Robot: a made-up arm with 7 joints.
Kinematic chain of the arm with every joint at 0, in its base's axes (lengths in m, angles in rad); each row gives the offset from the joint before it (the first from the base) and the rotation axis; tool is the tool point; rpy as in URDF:
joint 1: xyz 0 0 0.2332 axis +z
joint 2: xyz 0 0 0 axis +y
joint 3: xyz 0 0 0.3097 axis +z
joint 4: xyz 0.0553 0 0 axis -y
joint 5: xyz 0.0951 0 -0.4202 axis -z
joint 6: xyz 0 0 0 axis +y
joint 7: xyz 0.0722 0 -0.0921 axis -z
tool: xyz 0 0 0 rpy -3.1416 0 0
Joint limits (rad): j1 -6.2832..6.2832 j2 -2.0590..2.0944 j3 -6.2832..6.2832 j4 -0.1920..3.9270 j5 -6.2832..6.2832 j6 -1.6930..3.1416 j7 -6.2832..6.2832
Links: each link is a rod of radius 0.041 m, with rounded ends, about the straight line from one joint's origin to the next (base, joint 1, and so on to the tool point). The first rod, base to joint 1, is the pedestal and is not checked.
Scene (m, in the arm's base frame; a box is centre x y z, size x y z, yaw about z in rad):
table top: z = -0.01
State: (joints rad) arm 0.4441 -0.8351 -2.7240 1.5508 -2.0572 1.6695 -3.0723
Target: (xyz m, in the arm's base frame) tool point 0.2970 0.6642 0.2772
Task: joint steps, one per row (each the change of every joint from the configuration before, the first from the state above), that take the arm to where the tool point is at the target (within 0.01 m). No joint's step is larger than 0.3 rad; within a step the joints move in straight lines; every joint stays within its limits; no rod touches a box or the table.
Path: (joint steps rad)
1: -0.2641 -0.0027 -0.1578 0.0144 0.0011 -0.0181 0.0000
2: -0.2641 -0.0027 -0.1579 0.0143 0.0011 -0.0181 0.0000
3: -0.2640 -0.0026 -0.1578 0.0144 0.0011 -0.0181 0.0000
4: -0.2641 -0.0027 -0.1578 0.0143 0.0011 -0.0182 0.0000
5: -0.2641 -0.0027 -0.1578 0.0144 0.0011 -0.0181 0.0000
6: -0.2641 -0.0027 -0.1579 0.0143 0.0011 -0.0181 0.0000
7: -0.2641 -0.0026 -0.1578 0.0144 0.0012 -0.0181 0.0000

